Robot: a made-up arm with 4 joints.
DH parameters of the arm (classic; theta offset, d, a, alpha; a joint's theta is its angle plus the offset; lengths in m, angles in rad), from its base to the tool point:
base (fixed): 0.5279 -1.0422 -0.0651 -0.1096
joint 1: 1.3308 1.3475 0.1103 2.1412
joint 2: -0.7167 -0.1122 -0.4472 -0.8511
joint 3: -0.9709 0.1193 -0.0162 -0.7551
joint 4: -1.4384 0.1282 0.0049 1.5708
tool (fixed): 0 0.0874 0 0
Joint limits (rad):
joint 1: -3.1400..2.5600
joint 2: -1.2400..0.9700
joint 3: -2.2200..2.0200
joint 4: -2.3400..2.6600
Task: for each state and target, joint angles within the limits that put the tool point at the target. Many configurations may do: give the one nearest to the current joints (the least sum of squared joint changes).
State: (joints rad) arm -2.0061 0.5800 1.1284 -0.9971
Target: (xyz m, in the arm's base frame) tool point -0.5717 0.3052 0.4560
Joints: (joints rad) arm -2.4714 0.6237 1.6292 -0.8615
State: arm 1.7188 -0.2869 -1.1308 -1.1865
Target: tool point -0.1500 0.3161 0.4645
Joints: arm 1.7503 -0.0200 -1.5139 -1.3612
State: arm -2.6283 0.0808 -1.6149 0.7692
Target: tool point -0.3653 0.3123 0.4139
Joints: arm -3.1400 0.6975 -1.5320 0.8121
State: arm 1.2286 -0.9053 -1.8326 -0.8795
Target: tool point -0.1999 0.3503 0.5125
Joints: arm 1.0830 -0.5471 -1.6349 -0.8445
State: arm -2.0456 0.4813 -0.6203 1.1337
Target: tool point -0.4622 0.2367 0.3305
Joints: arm -2.5410 0.9700 -0.9833 1.1722
